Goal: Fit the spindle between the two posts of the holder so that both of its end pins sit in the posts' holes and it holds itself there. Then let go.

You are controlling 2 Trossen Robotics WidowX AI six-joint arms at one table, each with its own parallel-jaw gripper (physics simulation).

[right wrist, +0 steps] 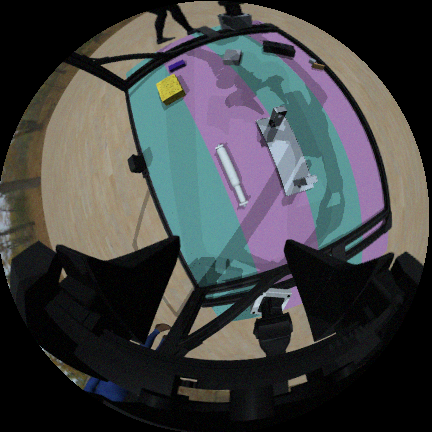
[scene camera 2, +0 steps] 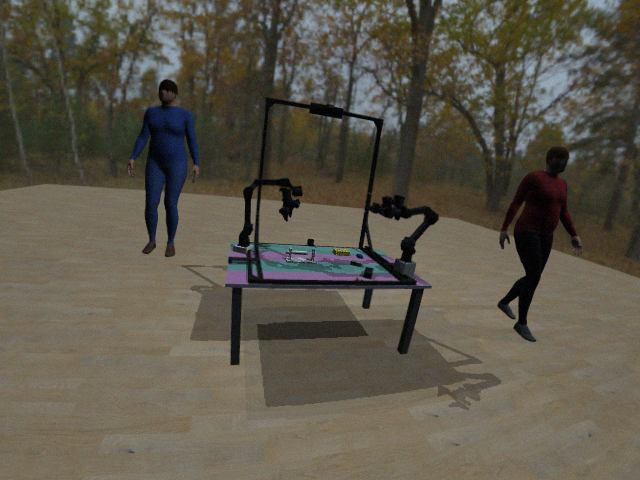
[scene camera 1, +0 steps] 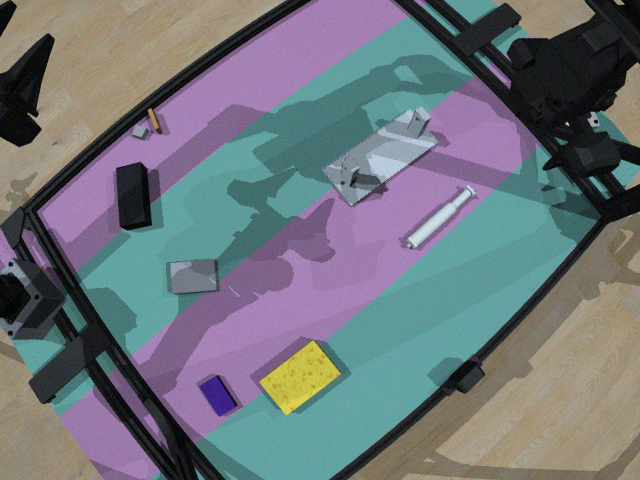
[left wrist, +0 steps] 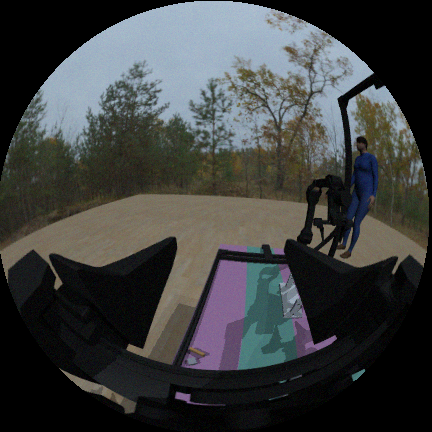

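The white spindle lies flat on the table, beside and apart from the holder. The grey holder stands on its base plate, its two posts upright with no spindle between them. Part of the holder shows in the left wrist view behind a finger. My left gripper is open and empty, raised high and far from both. My right gripper is open and empty, high above the table on the side near the spindle and holder.
A yellow sponge, a dark blue block, a grey block, a black block and a small orange piece lie on the table. A black frame surrounds and spans the table.
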